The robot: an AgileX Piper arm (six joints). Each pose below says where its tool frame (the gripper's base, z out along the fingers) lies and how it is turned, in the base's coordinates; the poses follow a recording.
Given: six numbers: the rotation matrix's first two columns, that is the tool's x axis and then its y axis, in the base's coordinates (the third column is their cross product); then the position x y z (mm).
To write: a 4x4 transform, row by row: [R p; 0 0 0 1], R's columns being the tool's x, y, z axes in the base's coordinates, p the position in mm. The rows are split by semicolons. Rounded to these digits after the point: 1 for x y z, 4 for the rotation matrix.
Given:
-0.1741, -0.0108, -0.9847, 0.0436, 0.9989, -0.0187, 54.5, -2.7, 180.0
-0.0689, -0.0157, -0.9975, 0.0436, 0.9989, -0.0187, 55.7, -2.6, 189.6
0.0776, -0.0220, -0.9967, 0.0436, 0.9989, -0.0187, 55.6, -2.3, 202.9
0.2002, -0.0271, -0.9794, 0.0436, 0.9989, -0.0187, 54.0, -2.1, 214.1
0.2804, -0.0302, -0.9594, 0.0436, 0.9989, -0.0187, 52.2, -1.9, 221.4
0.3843, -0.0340, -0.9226, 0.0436, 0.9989, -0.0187, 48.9, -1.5, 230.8
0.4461, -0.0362, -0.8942, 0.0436, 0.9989, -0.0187, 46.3, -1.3, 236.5
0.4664, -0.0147, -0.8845, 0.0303, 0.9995, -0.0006, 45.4, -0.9, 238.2
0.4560, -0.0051, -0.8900, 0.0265, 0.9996, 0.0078, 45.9, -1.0, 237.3
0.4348, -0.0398, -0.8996, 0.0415, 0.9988, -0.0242, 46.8, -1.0, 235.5
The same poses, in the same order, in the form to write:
-0.1741, 0.0436, 0.9838, 54.5; -0.0108, 0.9989, -0.0462, -2.7; -0.9847, -0.0187, -0.1734, 180.0; 0, 0, 0, 1
-0.0689, 0.0436, 0.9967, 55.7; -0.0157, 0.9989, -0.0448, -2.6; -0.9975, -0.0187, -0.0681, 189.6; 0, 0, 0, 1
0.0776, 0.0436, 0.9960, 55.6; -0.0220, 0.9989, -0.0420, -2.3; -0.9967, -0.0187, 0.0785, 202.9; 0, 0, 0, 1
0.2002, 0.0436, 0.9788, 54.0; -0.0271, 0.9989, -0.0390, -2.1; -0.9794, -0.0187, 0.2012, 214.1; 0, 0, 0, 1
0.2804, 0.0436, 0.9589, 52.2; -0.0302, 0.9989, -0.0366, -1.9; -0.9594, -0.0187, 0.2814, 221.4; 0, 0, 0, 1
0.3843, 0.0436, 0.9222, 48.9; -0.0340, 0.9989, -0.0330, -1.5; -0.9226, -0.0187, 0.3854, 230.8; 0, 0, 0, 1
0.4461, 0.0436, 0.8939, 46.3; -0.0362, 0.9989, -0.0306, -1.3; -0.8942, -0.0187, 0.4472, 236.5; 0, 0, 0, 1
0.4664, 0.0303, 0.8841, 45.4; -0.0147, 0.9995, -0.0265, -0.9; -0.8845, -0.0006, 0.4666, 238.2; 0, 0, 0, 1
0.4560, 0.0265, 0.8896, 45.9; -0.0051, 0.9996, -0.0271, -1.0; -0.8900, 0.0078, 0.4560, 237.3; 0, 0, 0, 1
0.4348, 0.0415, 0.8995, 46.8; -0.0398, 0.9988, -0.0268, -1.0; -0.8996, -0.0242, 0.4359, 235.5; 0, 0, 0, 1

